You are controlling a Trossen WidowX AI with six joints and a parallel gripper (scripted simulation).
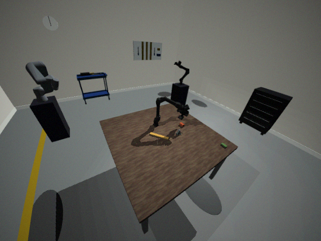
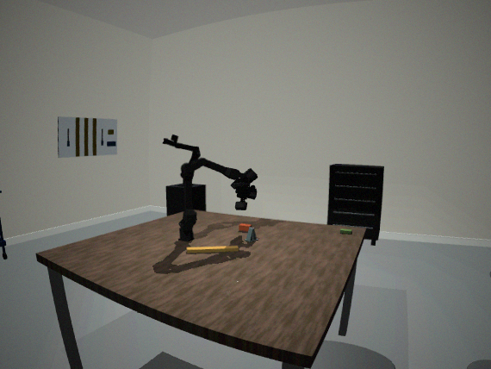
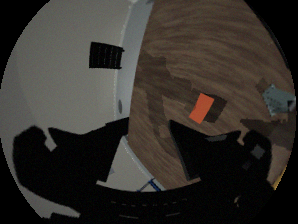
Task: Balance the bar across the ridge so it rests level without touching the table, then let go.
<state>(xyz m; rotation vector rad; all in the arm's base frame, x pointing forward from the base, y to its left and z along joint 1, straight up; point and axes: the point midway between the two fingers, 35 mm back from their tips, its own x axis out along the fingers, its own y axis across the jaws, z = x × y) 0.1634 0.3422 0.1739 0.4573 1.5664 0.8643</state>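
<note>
My gripper tip is now 45 cm to the left of the bar, 14 cm above it and 6 cm short of it. From my gripper tip the other things lie so: orange block: 13 cm below, 5 cm to the right, 3 cm ahead; then green block: 58 cm ahead, 14 cm below, 13 cm to the left.
</note>
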